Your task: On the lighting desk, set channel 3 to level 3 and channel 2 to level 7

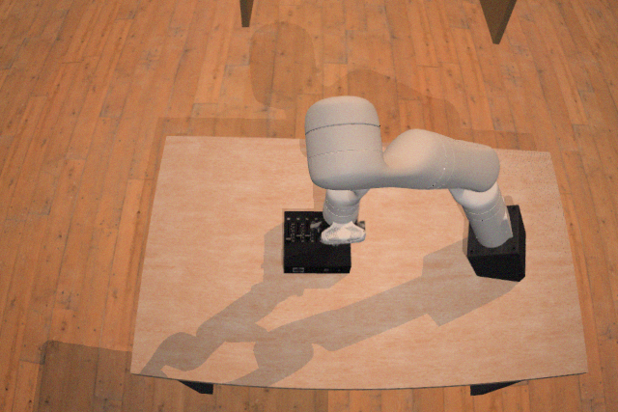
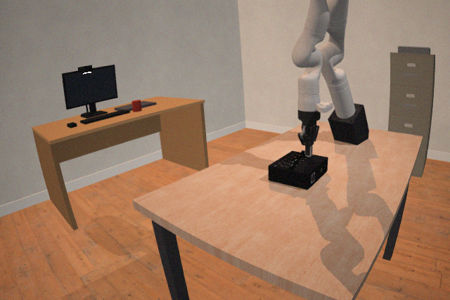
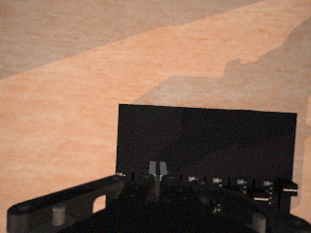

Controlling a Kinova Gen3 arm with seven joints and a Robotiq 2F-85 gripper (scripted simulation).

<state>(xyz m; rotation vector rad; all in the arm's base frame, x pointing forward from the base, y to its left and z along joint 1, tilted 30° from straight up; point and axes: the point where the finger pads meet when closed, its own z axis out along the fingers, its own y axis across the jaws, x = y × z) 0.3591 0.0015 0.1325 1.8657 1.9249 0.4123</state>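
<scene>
My gripper is now 20 mm to the left of the channel 2 fader cap and 20 mm above it. Round my hand: channel 3 fader cap 20 mm to the right, 20 mm below, 20 mm ahead.
</scene>
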